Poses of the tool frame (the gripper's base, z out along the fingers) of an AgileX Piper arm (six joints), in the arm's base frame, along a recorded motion.
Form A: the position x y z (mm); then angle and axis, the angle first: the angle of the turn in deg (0 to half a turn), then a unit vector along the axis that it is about.
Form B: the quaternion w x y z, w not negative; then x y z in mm. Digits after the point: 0 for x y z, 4 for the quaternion.
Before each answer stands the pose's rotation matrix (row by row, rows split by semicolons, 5 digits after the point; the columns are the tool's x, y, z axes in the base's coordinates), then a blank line. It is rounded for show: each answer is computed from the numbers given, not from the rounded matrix.
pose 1, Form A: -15 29 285 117.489 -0.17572 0.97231 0.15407
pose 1, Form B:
-0.41645 -0.38639 0.82297; -0.11304 0.92018 0.37483; -0.90210 0.06307 -0.42688

0.5189 -0.1502 0.8312 0.1317 -15 29 285
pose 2, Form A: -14 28 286 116.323 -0.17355 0.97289 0.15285
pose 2, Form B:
-0.39996 -0.38072 0.83372; -0.10672 0.92280 0.37020; -0.91030 0.05909 -0.40971

0.5275 -0.1474 0.8265 0.1299 -14 28 286
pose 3, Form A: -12 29 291 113.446 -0.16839 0.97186 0.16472
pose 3, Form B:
-0.35825 -0.37989 0.85285; -0.07765 0.92243 0.37827; -0.93039 0.06929 -0.35996

0.5487 -0.1408 0.8125 0.1377 -12 29 291
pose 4, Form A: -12 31 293 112.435 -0.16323 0.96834 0.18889
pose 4, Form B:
-0.34482 -0.39298 0.85245; -0.04379 0.91389 0.40359; -0.93765 0.10184 -0.33234

0.5560 -0.1357 0.8048 0.1570 -12 31 293
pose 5, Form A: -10 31 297 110.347 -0.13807 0.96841 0.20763
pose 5, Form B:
-0.32201 -0.37488 0.86935; 0.01447 0.91621 0.40044; -0.94662 0.14153 -0.28960

0.5711 -0.1133 0.7950 0.1704 -10 31 297
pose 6, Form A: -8 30 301 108.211 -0.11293 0.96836 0.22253
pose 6, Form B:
-0.29578 -0.35492 0.88688; 0.06785 0.91827 0.39011; -0.95284 0.17556 -0.24752

0.5863 -0.0915 0.7845 0.1803 -8 30 301
